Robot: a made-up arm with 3 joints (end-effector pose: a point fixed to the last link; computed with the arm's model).
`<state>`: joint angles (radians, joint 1 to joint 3).
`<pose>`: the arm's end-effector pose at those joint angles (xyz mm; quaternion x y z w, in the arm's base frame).
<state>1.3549 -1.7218 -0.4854</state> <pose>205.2 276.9 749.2 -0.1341 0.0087 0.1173 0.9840</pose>
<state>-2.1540 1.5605 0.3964</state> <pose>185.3 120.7 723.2 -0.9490 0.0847 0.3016 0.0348</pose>
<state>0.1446 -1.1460 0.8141</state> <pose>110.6 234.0 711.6 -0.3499 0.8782 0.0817 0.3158</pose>
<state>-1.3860 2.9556 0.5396</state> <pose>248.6 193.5 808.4 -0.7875 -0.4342 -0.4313 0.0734</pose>
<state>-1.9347 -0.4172 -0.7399</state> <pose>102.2 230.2 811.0 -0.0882 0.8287 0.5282 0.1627</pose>
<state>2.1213 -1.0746 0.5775</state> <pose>259.0 191.4 740.5 -0.2450 0.1801 -0.4707 0.8282</pose>
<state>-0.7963 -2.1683 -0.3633</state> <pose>192.5 274.5 803.7 0.4489 0.7440 0.2970 0.3959</pose>
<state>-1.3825 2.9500 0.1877</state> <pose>256.2 197.9 791.1 -0.8475 -0.4548 -0.2701 0.0431</pose>
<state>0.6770 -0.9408 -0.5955</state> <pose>210.5 247.0 704.0 -0.2779 0.2829 -0.0485 0.9167</pose>
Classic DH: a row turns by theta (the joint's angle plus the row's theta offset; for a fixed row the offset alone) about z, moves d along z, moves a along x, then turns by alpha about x. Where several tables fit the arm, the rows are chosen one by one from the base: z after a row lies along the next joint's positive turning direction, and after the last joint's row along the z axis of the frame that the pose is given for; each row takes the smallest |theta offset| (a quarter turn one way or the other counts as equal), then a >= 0, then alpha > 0; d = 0 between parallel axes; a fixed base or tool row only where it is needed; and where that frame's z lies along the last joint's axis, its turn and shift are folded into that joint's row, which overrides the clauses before.
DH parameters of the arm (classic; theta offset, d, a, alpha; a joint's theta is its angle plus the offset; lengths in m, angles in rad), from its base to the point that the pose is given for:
base (fixed): -0.276 0.7378 0.1113 1.6932
joint 1: 1.2561 -0.2378 -0.0025 -1.2148
joint 2: 1.2166 -0.0008 -0.0168 -1.1463
joint 3: 0.0343 0.0546 -0.0541 -1.6106
tool (fixed): 2.8355 0.014 0 0

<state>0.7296 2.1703 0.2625</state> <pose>118.0 166.5 830.0 0.3780 0.0174 0.8616 0.3382</pose>
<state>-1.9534 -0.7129 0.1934</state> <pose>116.2 204.0 841.1 0.2007 -0.7769 -0.5428 0.2479</pose>
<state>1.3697 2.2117 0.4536</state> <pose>85.5 185.6 780.8 -0.0296 -0.0075 0.9100 0.4135</pose>
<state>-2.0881 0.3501 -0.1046</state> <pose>100.1 143.9 789.3 0.5456 -0.5680 -0.6142 0.0490</pose>
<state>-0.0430 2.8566 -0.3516</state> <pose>202.2 194.1 847.6 0.7496 0.2671 0.4569 0.3974</pose>
